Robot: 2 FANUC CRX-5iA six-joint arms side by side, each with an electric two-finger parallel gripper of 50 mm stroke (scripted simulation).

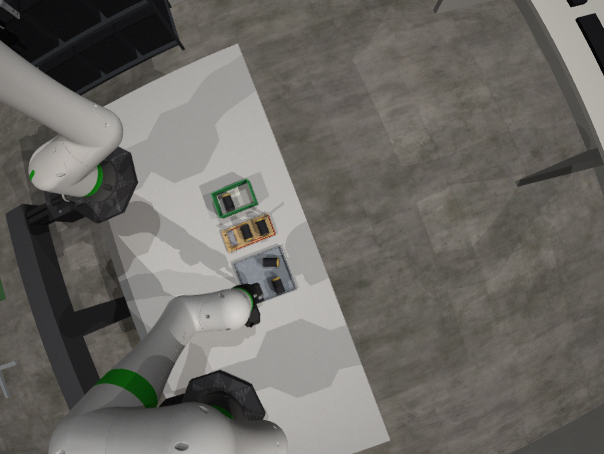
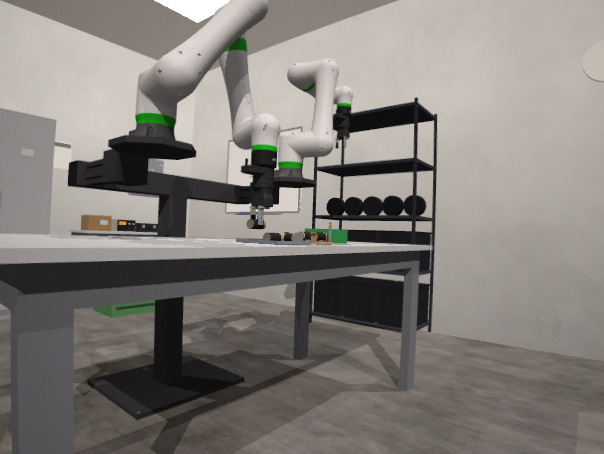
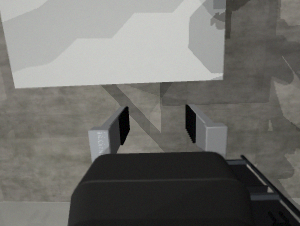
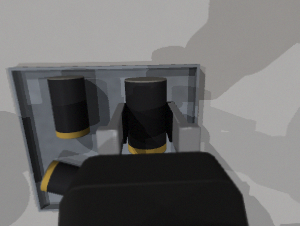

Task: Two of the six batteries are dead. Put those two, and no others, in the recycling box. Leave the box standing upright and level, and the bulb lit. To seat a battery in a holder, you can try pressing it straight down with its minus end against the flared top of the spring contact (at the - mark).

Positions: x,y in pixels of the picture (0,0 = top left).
Labels:
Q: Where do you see a grey tray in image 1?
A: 250,270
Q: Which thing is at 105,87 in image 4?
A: A grey tray.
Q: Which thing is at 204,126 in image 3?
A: My left gripper.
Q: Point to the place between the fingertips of my right gripper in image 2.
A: At 256,224

